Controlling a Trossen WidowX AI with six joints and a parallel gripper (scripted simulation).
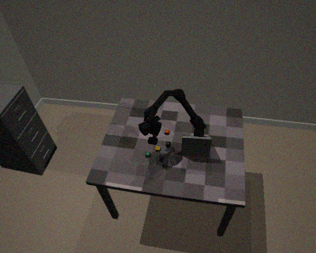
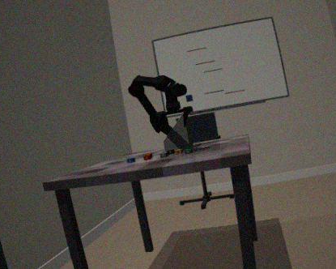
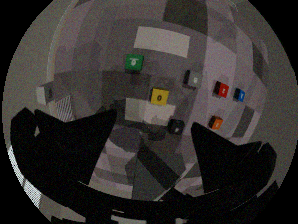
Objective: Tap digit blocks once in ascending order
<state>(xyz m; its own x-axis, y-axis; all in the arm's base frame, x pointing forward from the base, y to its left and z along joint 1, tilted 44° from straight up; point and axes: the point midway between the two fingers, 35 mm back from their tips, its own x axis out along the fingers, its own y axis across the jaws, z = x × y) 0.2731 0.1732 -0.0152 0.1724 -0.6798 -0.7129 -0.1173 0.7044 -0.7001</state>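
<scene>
Right now the yellow block is 12 cm below my gripper tip and 1 cm to the right of it. Also, from my gripper tip: green block 12 cm below, 6 cm to the left, 5 cm ahead; then grey block 12 cm below, 7 cm to the right, 6 cm ahead; then red block 16 cm to the right, 12 cm below, 7 cm ahead.
</scene>
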